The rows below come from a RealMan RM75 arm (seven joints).
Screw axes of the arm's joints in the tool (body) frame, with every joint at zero. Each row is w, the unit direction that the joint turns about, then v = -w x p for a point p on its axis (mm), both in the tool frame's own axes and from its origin. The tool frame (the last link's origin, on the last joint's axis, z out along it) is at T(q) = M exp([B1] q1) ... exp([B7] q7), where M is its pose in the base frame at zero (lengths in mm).
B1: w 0 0 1 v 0 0 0
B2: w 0 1 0 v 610 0 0
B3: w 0 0 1 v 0 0 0
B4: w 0 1 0 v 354 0 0
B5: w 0 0 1 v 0 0 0
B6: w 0 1 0 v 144 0 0
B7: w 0 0 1 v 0 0 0
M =
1 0 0 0
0 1 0 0
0 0 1 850.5
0 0 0 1
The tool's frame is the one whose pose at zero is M.
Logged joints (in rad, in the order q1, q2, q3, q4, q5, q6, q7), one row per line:
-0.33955 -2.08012 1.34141 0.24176 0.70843 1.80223 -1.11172
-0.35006 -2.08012 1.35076 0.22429 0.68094 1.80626 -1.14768
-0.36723 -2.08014 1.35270 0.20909 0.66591 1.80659 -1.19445
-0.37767 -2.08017 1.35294 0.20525 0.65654 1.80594 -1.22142
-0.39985 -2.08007 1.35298 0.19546 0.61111 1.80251 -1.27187
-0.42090 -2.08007 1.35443 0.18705 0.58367 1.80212 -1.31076
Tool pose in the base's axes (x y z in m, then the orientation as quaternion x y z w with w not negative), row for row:
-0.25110 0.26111 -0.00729 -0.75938 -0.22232 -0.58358 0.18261
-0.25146 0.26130 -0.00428 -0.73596 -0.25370 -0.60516 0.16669
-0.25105 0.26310 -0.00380 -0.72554 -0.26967 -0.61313 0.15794
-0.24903 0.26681 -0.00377 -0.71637 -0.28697 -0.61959 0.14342
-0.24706 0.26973 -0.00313 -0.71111 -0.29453 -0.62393 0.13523
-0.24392 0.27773 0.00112 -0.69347 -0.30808 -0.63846 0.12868
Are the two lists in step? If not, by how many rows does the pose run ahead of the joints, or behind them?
The pose runs 1 row behind the joints: the pose in row i belongs to the joints in row i - 1.
